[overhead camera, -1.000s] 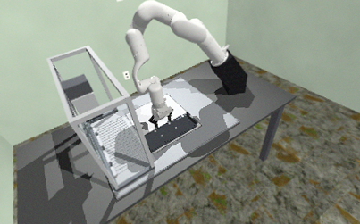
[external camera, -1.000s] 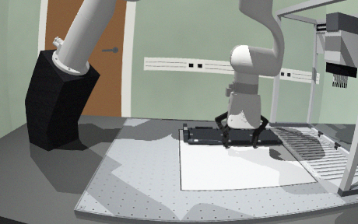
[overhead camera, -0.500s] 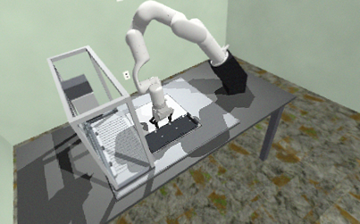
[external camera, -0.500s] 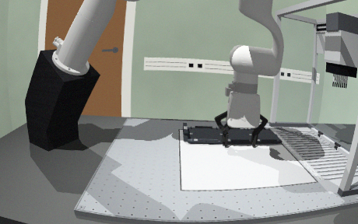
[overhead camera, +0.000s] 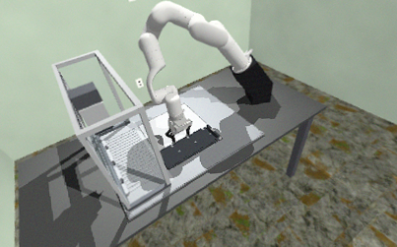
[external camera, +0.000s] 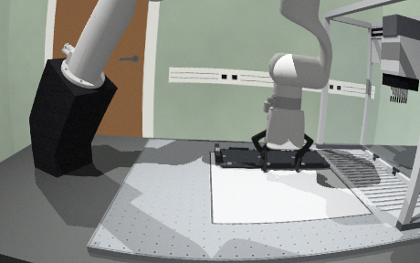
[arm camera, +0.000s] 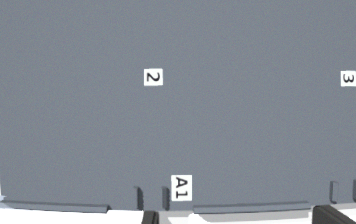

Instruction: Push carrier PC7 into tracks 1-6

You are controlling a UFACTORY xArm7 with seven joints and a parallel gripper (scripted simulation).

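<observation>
Now: hand 80 mm to the right of the carrier PC7. The rest, counted from my hand: pipetting head: 340 mm ahead, 40 mm to the right, 330 mm above; then frame post: 220 mm ahead, 330 mm to the right, 230 mm above.
</observation>
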